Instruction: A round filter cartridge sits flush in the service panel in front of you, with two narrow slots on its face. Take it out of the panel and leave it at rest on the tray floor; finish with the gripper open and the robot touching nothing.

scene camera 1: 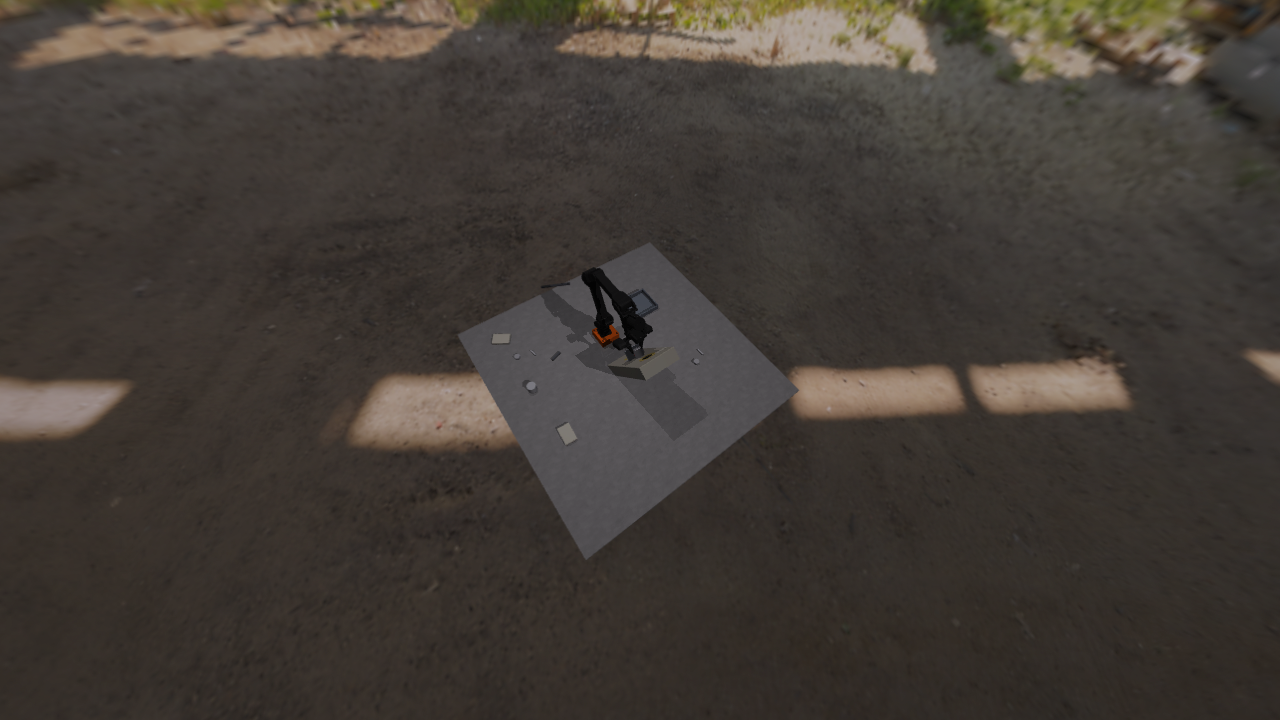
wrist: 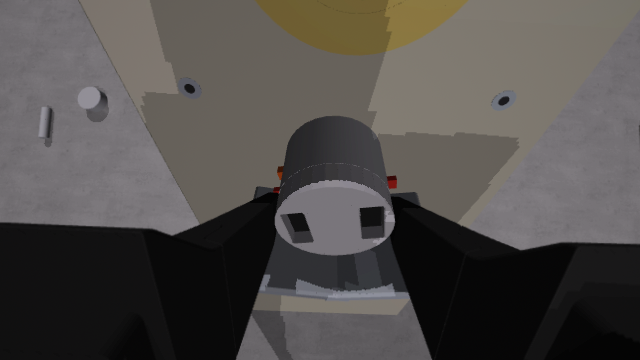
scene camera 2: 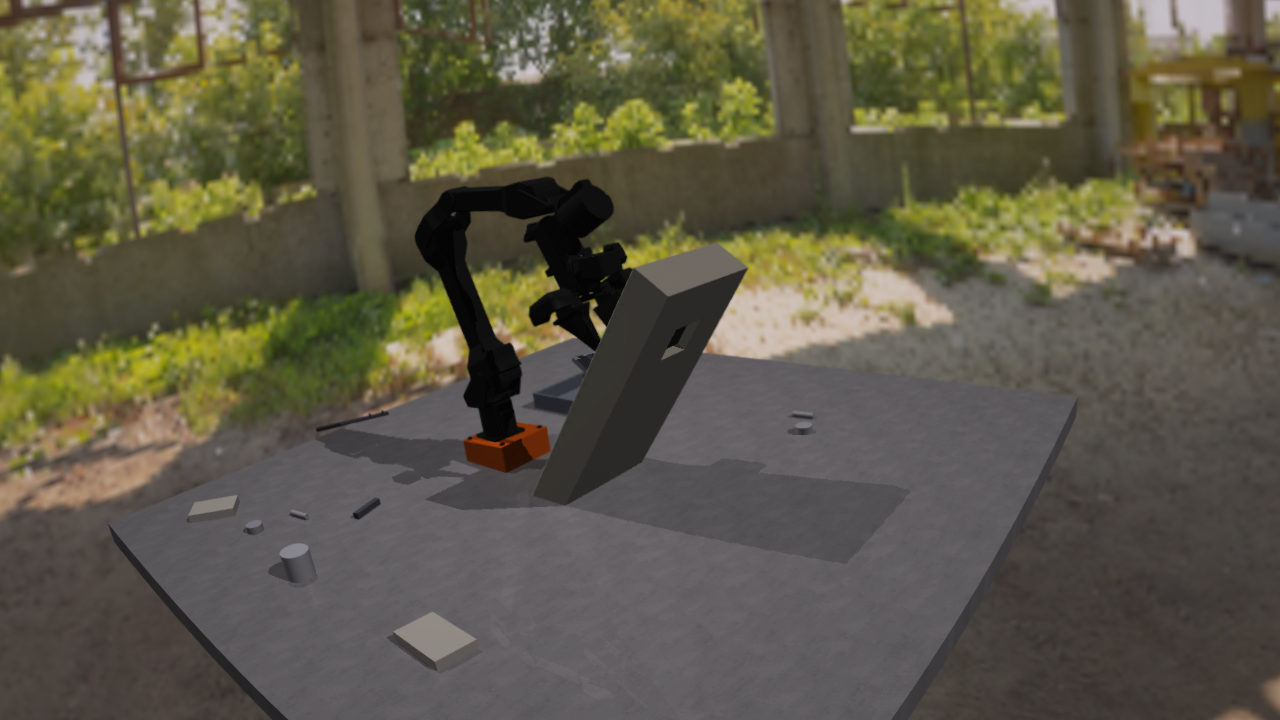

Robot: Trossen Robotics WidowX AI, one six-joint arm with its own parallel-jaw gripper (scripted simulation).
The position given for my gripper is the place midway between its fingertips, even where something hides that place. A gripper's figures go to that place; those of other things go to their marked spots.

My gripper (wrist: 333,205) is 11 cm from the lens. A round grey filter cartridge (wrist: 334,199) is 9 cm from the lens. A beige service panel (wrist: 457,101) is 12 cm from the lens. A grey bracket (wrist: 373,274) is 13 cm from the lens. The marked spots on the beige service panel and the round grey filter cartridge are 6 cm apart.
